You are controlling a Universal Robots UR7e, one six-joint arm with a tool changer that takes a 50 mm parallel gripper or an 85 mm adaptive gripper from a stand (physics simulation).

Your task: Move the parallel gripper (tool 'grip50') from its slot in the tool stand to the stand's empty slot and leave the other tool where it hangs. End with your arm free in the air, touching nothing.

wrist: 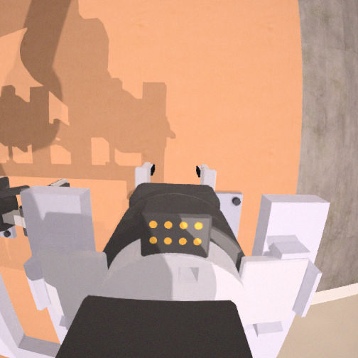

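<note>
The parallel gripper (175, 171) sits in its slot between two pale uprights of the tool stand (287, 220). Its dark body, gold contacts and pale round collar face the camera. Its two fingers stand apart, with nothing between them, so it is open. The collar's side plates lie by both uprights. The arm's dark tool-end block (155, 330) covers the near part of the collar; whether the two touch cannot be told. The other tool, the adaptive gripper (7, 205), shows in part at the left edge. The stand's empty slot does not show.
The orange table top (225, 75) reaches beyond the stand, with shadows of the arm and stand at the left. A grey floor strip (330, 125) runs down the right. A stand base plate (229, 210) with a dark bolt shows behind the gripper. A pale crossbar (42, 344) lies lower left.
</note>
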